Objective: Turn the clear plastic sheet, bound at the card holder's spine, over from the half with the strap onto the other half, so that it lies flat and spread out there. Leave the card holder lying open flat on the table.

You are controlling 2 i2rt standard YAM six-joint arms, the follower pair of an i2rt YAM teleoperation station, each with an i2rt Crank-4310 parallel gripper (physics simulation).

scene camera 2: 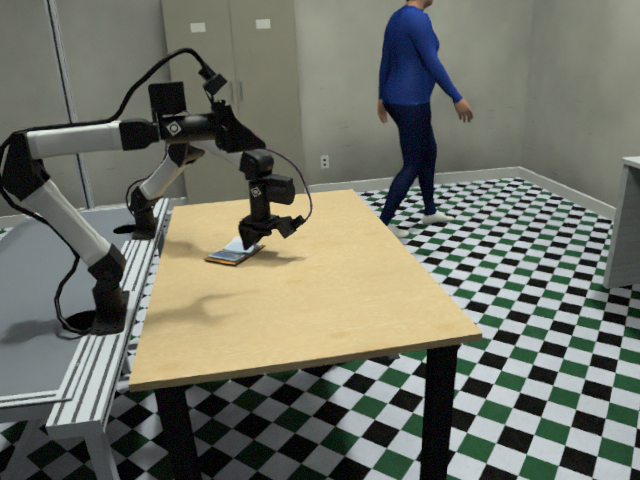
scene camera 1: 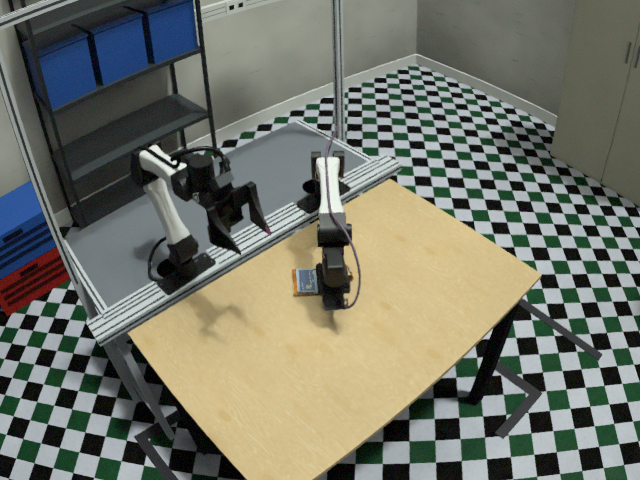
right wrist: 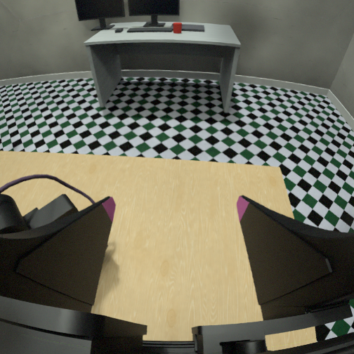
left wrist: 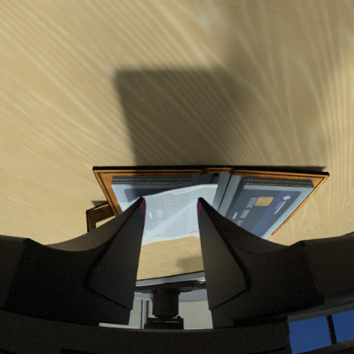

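Observation:
The orange-brown card holder (scene camera 1: 295, 288) (scene camera 2: 220, 261) (left wrist: 199, 170) lies open on the table, a dark blue card (left wrist: 255, 212) on its right half in the left wrist view. Its strap (left wrist: 91, 216) sticks out at the left. The clear plastic sheet (left wrist: 175, 220) is partly raised above the strap half, creased diagonally, its left edge by one fingertip; its right side reaches the spine. My left gripper (scene camera 1: 321, 286) (scene camera 2: 252, 244) (left wrist: 171, 200) is open, fingers low over that half. My right gripper (scene camera 1: 254, 242) (scene camera 2: 262, 146) (right wrist: 175, 199) is open and empty, high up, away from the holder.
The wooden table (scene camera 1: 382, 361) (scene camera 2: 310, 299) (right wrist: 170, 280) bears the holder. An aluminium rail (scene camera 1: 279, 219) runs along its arm side. A shelf rack with blue bins (scene camera 1: 121, 46) stands behind the arms. A person in blue (scene camera 2: 410, 56) walks beyond the table.

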